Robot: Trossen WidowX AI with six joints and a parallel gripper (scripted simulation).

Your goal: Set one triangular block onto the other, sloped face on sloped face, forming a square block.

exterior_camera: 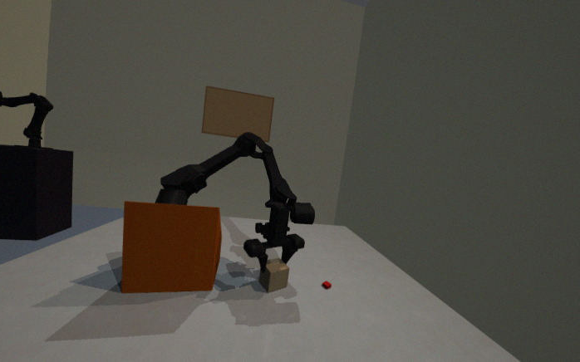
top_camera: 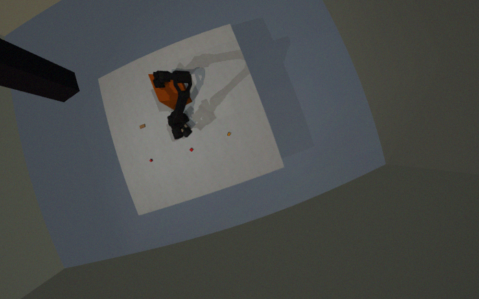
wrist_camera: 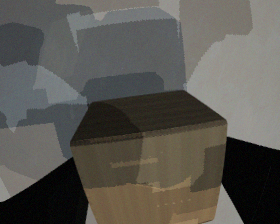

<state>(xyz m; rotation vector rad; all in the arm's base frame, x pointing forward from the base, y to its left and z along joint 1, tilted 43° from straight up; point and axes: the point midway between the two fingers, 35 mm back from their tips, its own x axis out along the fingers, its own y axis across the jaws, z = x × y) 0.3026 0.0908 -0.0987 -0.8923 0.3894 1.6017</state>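
The tan triangular block is 10 mm above my gripper tip. The rest, counted from my gripper tip: orange piece: 190 mm ahead, 280 mm to the left, 30 mm below; tan piece: 180 mm behind, 340 mm to the right, 30 mm below; red cube: 170 mm ahead, 40 mm to the right, 30 mm below.
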